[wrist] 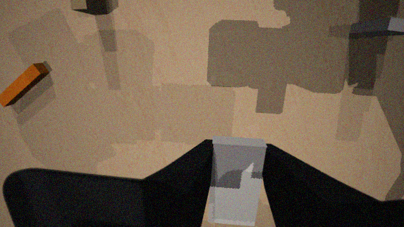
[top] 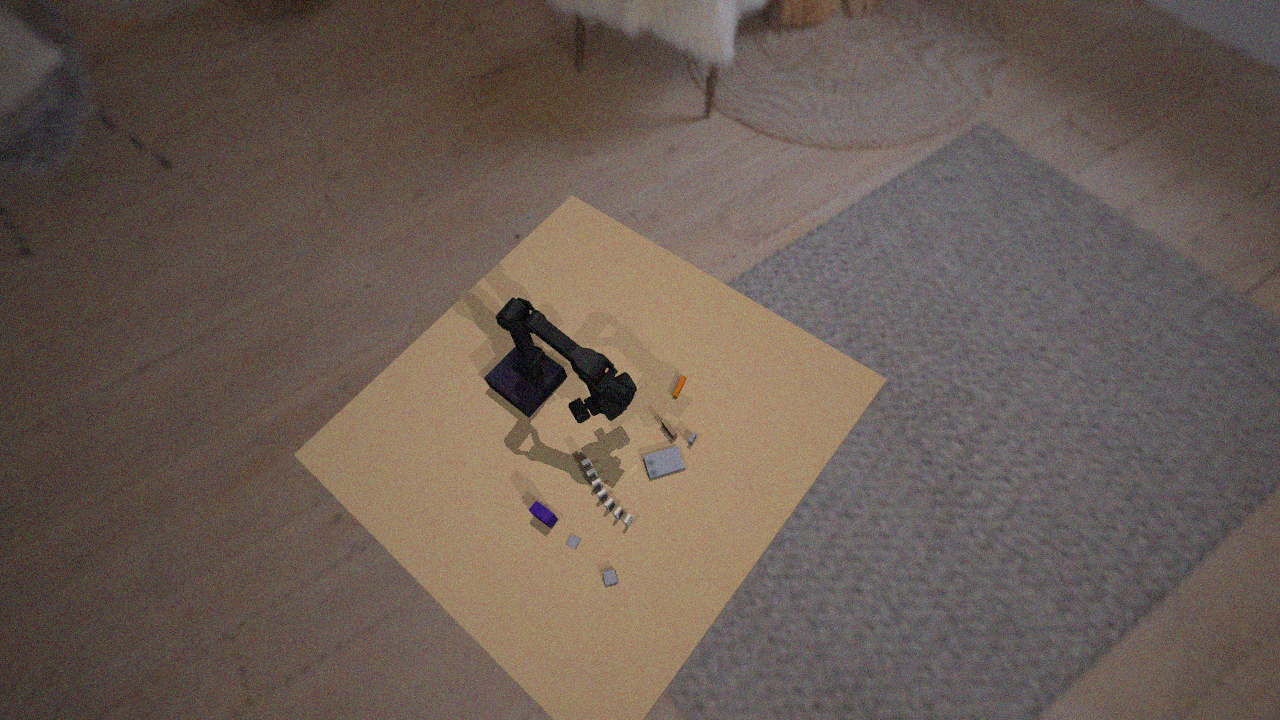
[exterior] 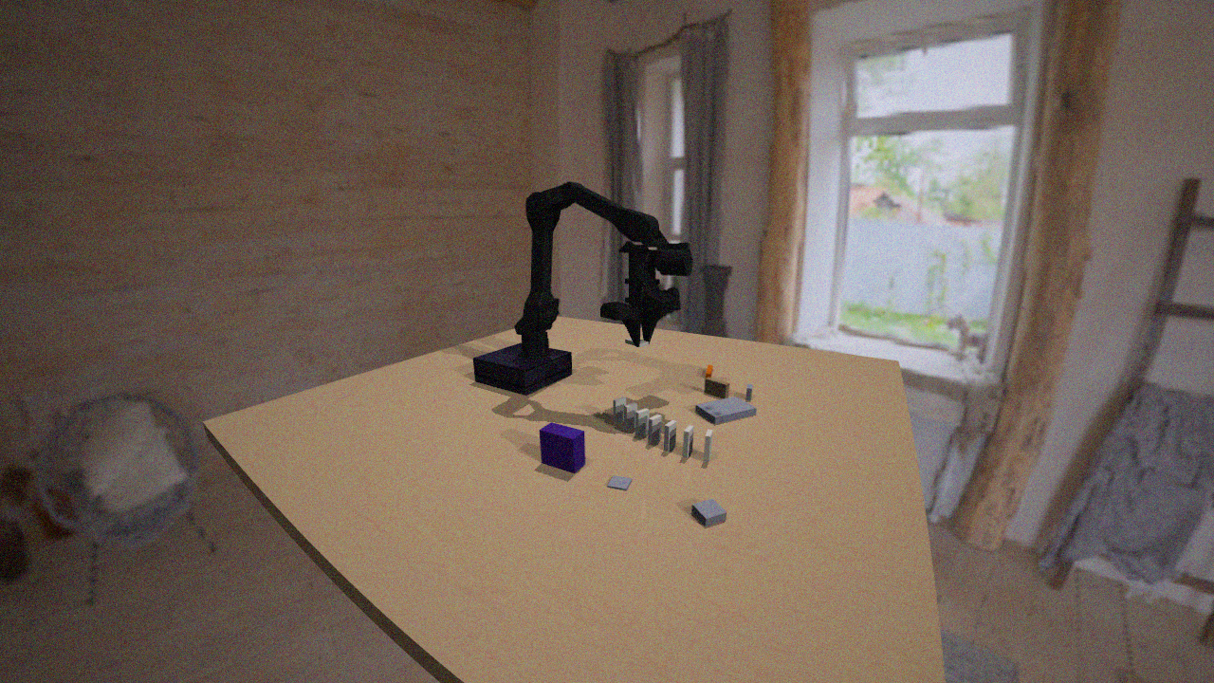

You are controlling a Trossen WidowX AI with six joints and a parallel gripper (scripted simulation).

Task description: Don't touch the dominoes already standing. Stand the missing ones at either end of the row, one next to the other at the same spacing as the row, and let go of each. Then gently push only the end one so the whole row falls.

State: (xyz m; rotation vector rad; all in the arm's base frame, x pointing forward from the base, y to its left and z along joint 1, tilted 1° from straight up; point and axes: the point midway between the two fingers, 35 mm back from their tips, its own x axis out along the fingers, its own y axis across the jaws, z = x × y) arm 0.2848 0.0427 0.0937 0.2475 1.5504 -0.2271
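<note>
My gripper tip is now 14 cm short of the brown block, 10 cm to the right of it and 10 cm above it. The rest, counted from my gripper tip: flat blue-grey slab (20 cm ahead, 11 cm below, 1 cm to the left); purple block (33 cm to the right, 9 cm below, 5 cm ahead); orange bar (23 cm to the left, 11 cm below, 7 cm ahead).
</note>
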